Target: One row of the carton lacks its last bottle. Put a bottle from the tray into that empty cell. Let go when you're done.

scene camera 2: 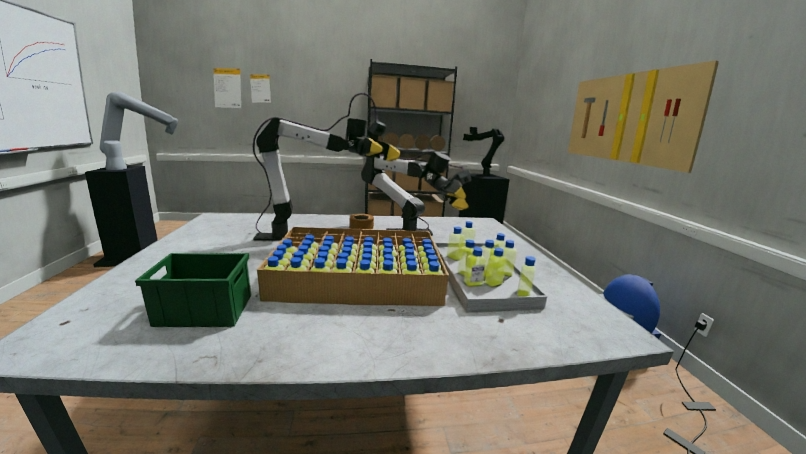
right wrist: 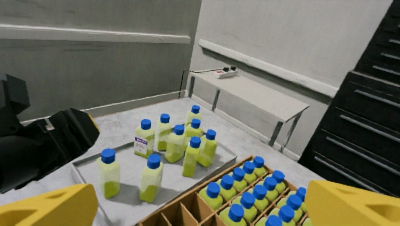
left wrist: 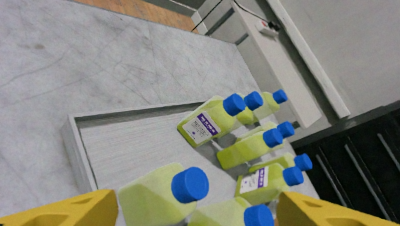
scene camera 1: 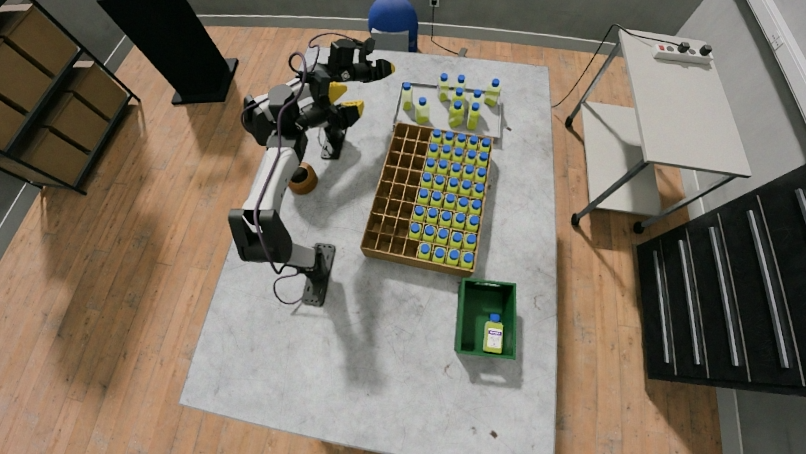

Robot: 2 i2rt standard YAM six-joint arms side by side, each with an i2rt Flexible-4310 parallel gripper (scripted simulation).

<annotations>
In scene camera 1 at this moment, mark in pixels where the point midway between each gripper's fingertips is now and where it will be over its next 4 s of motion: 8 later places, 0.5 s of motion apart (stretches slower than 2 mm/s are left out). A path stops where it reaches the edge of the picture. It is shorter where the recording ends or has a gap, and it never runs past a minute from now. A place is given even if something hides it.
The left gripper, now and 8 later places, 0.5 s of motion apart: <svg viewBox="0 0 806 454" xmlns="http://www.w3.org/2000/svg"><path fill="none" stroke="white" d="M389 70L391 79L401 86L405 89L406 87L407 81L411 62L417 81L418 100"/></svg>
The right gripper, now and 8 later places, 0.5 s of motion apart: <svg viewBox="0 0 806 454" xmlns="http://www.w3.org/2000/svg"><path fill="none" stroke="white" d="M355 94L346 100L341 100L341 102L343 112L340 125L335 140L325 161L309 188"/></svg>
</annotations>
